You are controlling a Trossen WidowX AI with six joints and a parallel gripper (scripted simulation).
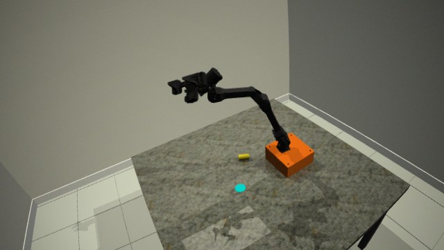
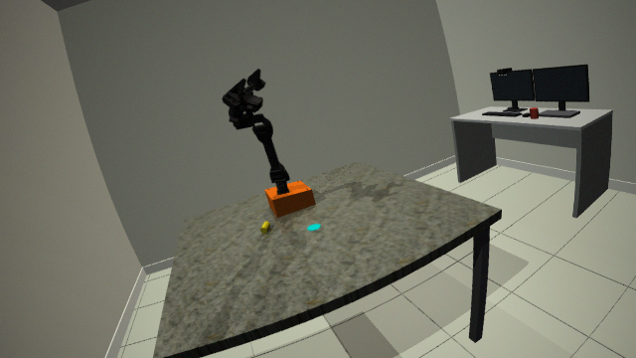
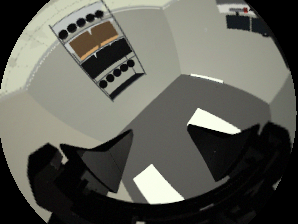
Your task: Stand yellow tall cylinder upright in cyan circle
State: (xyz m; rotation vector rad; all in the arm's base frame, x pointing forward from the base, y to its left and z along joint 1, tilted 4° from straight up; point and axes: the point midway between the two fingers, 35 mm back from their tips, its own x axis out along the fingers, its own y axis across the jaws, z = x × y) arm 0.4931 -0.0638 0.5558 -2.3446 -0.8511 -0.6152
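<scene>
Right now my gripper tip is 660 mm above the yellow tall cylinder, 310 mm past it and 120 mm to the left of it. Round my gripper tip: cyan circle: 670 mm below, 190 mm behind, 90 mm to the left.
</scene>
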